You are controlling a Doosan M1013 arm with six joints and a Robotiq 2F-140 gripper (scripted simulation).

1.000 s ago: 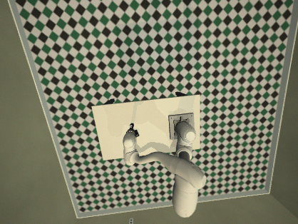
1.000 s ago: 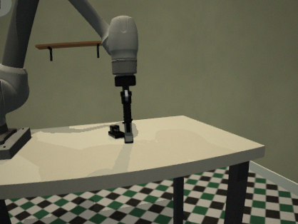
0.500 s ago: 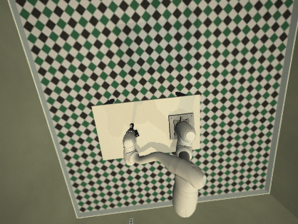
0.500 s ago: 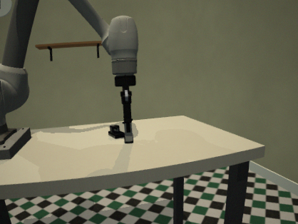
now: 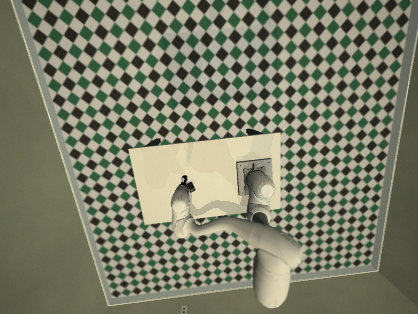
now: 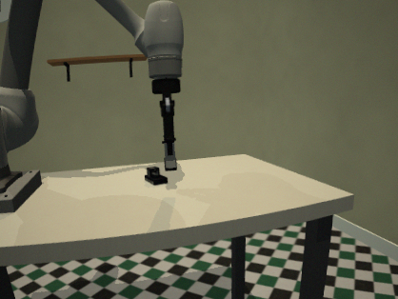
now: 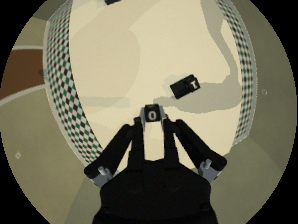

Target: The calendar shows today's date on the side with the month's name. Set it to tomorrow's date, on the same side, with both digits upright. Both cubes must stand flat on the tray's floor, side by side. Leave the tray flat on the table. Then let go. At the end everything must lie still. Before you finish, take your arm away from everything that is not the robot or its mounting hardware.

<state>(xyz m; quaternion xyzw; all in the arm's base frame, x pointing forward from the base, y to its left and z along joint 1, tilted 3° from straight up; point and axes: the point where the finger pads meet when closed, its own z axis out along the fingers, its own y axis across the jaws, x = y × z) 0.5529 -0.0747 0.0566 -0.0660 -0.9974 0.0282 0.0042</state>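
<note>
The calendar tray is 110 mm to the left of my hand, 90 mm below it and 30 mm behind it. Also, from my hand: black calendar cube: 30 mm below.
</note>
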